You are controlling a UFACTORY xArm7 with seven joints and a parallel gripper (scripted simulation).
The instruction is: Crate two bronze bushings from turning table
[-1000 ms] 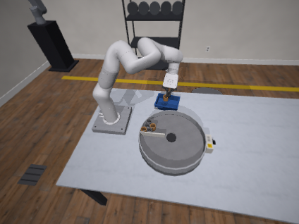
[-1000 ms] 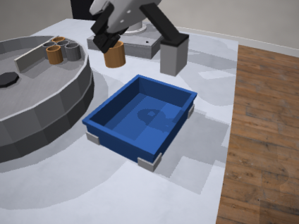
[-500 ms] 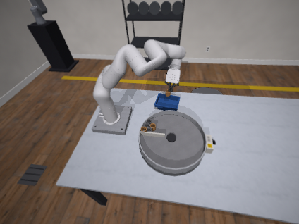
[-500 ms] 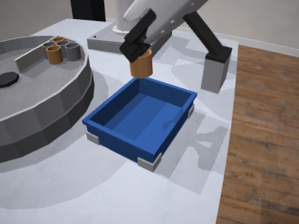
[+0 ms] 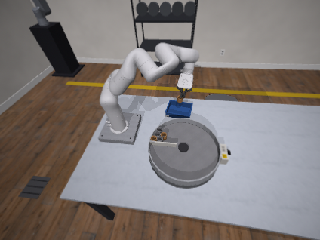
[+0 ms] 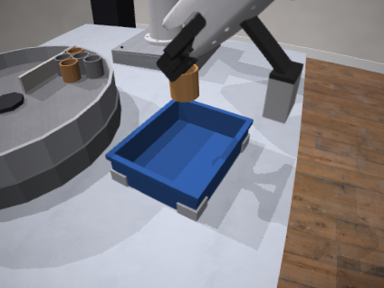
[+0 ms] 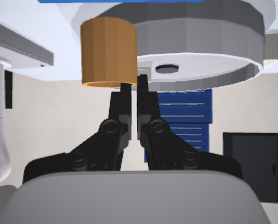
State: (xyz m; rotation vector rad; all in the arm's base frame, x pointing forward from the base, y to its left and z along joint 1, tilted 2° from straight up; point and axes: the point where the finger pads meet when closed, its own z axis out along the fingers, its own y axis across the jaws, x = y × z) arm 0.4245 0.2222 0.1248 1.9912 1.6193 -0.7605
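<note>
My gripper is now 150 mm above the blue crate and 20 mm past it. The rest, counted from my hand: turning table: 350 mm to the right, 120 mm below, 20 mm ahead.
</note>
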